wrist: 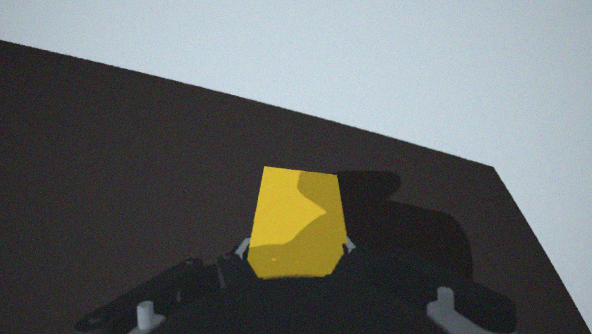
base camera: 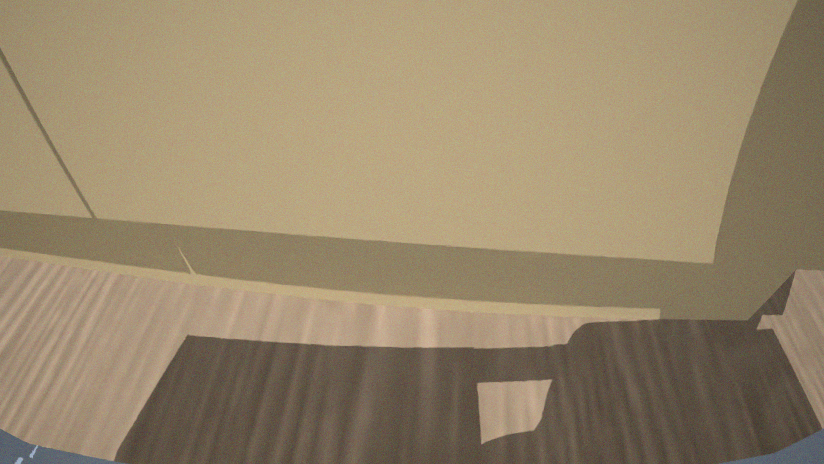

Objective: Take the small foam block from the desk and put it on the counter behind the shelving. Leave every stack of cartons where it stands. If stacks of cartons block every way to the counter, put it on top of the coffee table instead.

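Frame: origin at the arm's base, x ahead, y left, z up, level; millimetres.
Seen in the pictures: gripper, fingertip midpoint: [wrist: 295, 249].
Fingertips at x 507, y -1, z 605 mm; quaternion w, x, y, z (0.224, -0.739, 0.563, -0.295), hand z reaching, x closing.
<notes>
Offsets run from my fingertips to a thing's top centre. "spot": to the spot under its first point. Level surfaces: height alone.
The small foam block @(6 mm ahead, 2 mm left, 33 mm up) [wrist: 295, 215] is yellow and sits between the fingers of my gripper [wrist: 295, 249], which is shut on it. In the wrist view the block is over the dark top of the counter @(92 mm down) [wrist: 125, 150], left of its right-hand corner. The shadow of block and gripper falls on the top to the right. How much height is between block and top cannot be told. In the base camera view a beige cabinet front @(spot: 222 mm back, 2 mm left, 768 mm down) [base camera: 403, 126], which looks like the counter's body, fills the upper part, close ahead of the base. The desk, shelving and coffee table do not show.
A pale wall [wrist: 450, 60] stands beyond the top's far edge and to the right. Wood floor @(1001 mm down) [base camera: 63, 345] lies between base and cabinet, with a large dark shadow over it. The cabinet front has a vertical seam at the left. No carton stacks show.
</notes>
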